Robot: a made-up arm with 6 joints.
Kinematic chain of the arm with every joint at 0, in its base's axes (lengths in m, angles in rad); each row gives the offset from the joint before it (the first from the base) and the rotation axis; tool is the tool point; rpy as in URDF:
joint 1: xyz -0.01 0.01 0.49 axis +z
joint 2: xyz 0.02 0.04 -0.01 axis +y
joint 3: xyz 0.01 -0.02 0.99 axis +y
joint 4: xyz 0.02 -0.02 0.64 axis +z
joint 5: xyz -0.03 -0.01 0 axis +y
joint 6: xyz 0 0.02 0.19 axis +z
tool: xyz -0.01 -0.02 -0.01 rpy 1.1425 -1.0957 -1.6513
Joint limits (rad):
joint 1: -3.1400..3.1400
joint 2: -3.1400..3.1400
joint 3: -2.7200..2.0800
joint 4: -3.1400..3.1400
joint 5: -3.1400..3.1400
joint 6: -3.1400..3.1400
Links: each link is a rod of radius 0.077 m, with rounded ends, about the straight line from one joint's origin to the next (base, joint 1, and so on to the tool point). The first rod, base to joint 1, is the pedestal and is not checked.
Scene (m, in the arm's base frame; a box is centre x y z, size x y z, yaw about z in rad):
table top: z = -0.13
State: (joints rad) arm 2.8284 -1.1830 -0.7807 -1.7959 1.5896 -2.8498
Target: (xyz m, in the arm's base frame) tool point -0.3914 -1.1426 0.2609
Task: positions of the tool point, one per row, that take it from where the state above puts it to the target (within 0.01 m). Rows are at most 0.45 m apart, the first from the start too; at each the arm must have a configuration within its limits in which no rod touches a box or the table.
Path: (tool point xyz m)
1: 1.2785 -0.6798 0.5598
2: 1.0098 -0.9833 0.4870
3: 0.6732 -1.1880 0.4201
4: 0.3039 -1.2811 0.3598
5: -0.0620 -1.2623 0.3065
6: -0.3914 -1.1426 0.2609

